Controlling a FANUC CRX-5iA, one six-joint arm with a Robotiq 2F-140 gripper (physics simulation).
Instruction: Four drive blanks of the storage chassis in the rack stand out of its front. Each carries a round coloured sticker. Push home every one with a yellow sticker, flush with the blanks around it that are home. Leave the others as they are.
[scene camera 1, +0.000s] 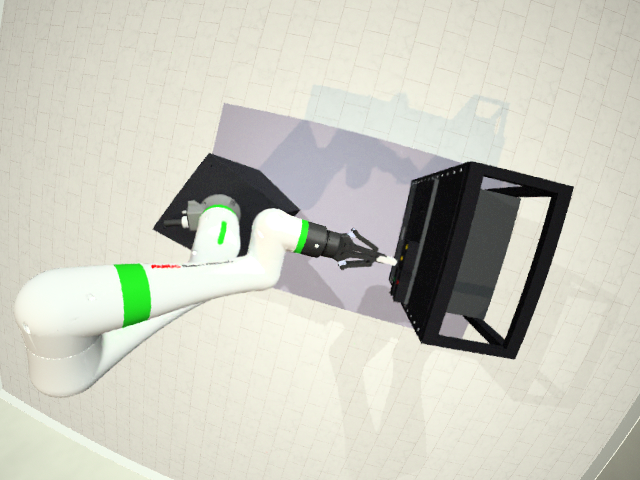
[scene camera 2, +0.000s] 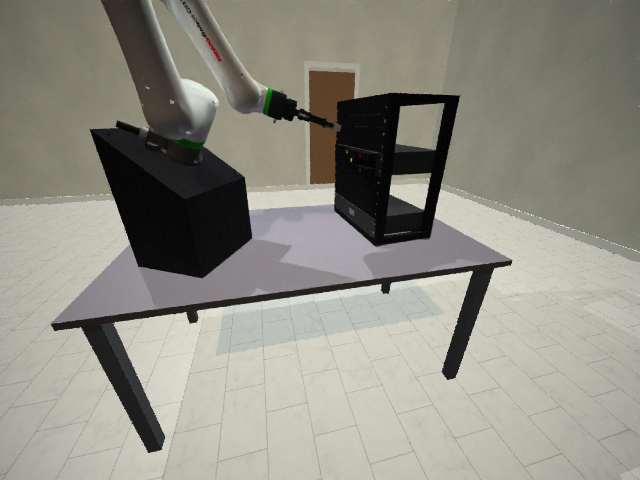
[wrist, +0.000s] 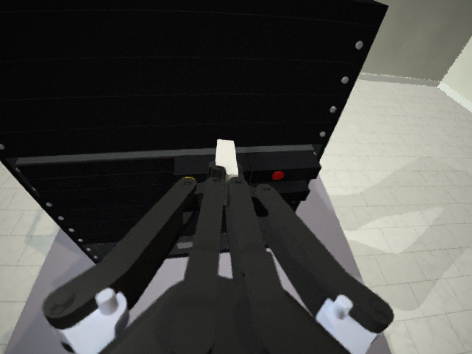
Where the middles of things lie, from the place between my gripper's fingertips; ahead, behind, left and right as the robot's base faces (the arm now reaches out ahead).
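Relative to the black rack (scene camera 1: 454, 236), which I see, my gripper is 1 cm to the right of it, 24 cm short of it and 18 cm above it.
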